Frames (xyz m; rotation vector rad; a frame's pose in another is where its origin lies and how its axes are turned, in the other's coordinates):
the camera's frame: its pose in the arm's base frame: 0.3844 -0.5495 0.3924 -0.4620 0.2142 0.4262
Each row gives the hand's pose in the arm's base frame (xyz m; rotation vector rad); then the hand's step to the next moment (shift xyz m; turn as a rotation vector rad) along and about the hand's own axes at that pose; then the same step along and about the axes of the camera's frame.
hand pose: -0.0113 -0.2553 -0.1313 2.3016 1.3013 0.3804
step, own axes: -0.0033 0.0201 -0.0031 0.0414 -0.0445 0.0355
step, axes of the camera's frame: 0.0027 -0.0190 0.0075 0.0359 0.0555 -0.0241
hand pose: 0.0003 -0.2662 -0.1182 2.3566 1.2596 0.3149
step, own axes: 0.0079 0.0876 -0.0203 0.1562 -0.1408 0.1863
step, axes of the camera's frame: 0.0253 -0.0742 0.0447 0.1716 0.1817 -0.1284
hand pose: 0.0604 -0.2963 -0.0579 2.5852 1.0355 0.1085
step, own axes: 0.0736 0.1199 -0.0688 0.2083 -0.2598 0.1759
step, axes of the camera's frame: 0.0721 -0.0998 0.0968 0.1857 0.3095 -0.1075
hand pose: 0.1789 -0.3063 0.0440 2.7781 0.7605 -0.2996
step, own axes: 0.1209 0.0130 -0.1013 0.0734 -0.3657 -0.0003
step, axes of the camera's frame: 0.1151 -0.0190 0.1069 0.0283 0.3646 0.0733
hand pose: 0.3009 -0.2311 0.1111 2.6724 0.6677 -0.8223
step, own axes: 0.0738 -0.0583 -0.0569 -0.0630 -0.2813 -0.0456
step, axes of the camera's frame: 0.0806 0.0575 0.0477 -0.0773 0.2492 0.1307
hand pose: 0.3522 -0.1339 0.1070 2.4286 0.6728 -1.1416
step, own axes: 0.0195 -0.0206 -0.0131 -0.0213 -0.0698 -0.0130
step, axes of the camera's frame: 0.0194 0.0239 0.0054 -0.0229 0.0602 0.0367
